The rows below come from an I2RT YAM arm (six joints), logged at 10 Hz.
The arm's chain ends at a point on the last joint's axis. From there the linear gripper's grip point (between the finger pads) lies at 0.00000 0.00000 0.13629 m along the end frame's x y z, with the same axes.
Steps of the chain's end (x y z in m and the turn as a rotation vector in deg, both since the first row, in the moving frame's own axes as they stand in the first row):
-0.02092, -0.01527, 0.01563, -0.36, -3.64, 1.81
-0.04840, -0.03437, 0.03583, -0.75, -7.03, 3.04
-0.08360, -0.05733, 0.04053, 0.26, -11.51, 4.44
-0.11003, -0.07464, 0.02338, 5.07, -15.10, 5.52
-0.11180, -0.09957, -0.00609, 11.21, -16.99, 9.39
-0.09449, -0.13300, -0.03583, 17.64, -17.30, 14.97
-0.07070, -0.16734, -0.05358, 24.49, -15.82, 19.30
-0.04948, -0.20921, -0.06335, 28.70, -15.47, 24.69
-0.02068, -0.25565, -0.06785, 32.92, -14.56, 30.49
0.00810, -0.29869, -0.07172, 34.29, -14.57, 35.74
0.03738, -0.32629, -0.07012, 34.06, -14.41, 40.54
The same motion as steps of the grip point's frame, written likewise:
-0.02958, -0.01455, 0.01535, -0.36, -3.64, 1.81
-0.06512, -0.03303, 0.03479, -0.75, -7.03, 3.04
-0.11074, -0.05900, 0.03779, 0.26, -11.51, 4.44
-0.14486, -0.08824, 0.01815, 5.07, -15.10, 5.52
-0.14903, -0.12883, -0.01458, 11.21, -16.99, 9.39
-0.12855, -0.17847, -0.04824, 17.64, -17.30, 14.97
-0.09653, -0.22819, -0.07068, 24.49, -15.82, 19.30
-0.06914, -0.27943, -0.08450, 28.70, -15.47, 24.69
-0.03185, -0.33411, -0.09326, 32.92, -14.56, 30.49
0.00171, -0.37976, -0.09864, 34.29, -14.57, 35.74
0.03465, -0.40671, -0.09641, 34.06, -14.41, 40.54

